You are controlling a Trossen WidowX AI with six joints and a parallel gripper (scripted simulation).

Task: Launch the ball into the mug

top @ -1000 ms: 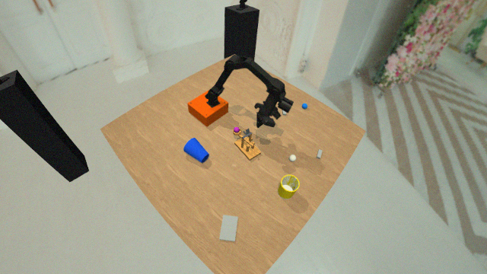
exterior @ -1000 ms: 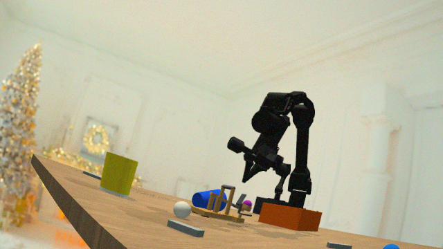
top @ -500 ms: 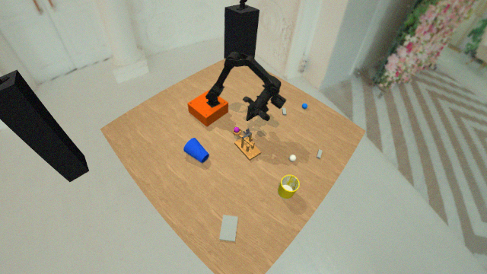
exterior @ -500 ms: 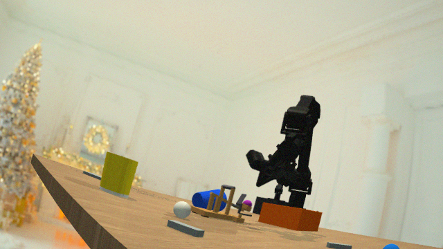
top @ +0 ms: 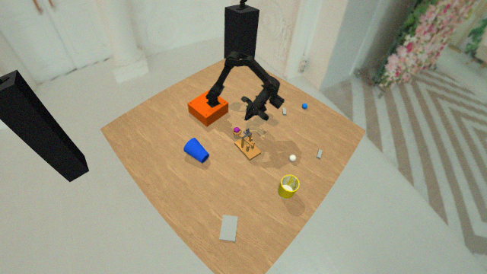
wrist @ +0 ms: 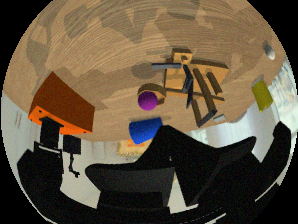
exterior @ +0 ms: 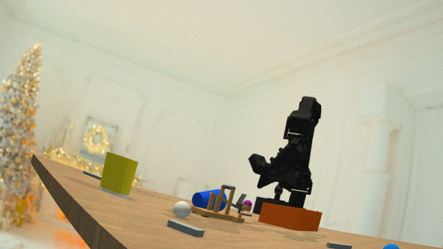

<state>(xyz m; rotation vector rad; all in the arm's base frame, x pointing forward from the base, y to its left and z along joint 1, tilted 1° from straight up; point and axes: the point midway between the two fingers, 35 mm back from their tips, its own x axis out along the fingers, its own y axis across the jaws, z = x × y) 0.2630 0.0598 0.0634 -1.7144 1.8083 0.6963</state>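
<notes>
Now: gripper tip 60 mm above the purple ball, 50 mm to the left of it and 20 mm past it. Also, from my gripper tip: yellow mug 420 mm ahead, 90 mm below, 80 mm to the right; then wooden catapult 70 mm below, 50 mm ahead, 30 mm to the right; then white ball 300 mm ahead, 100 mm below, 90 mm to the left.
</notes>
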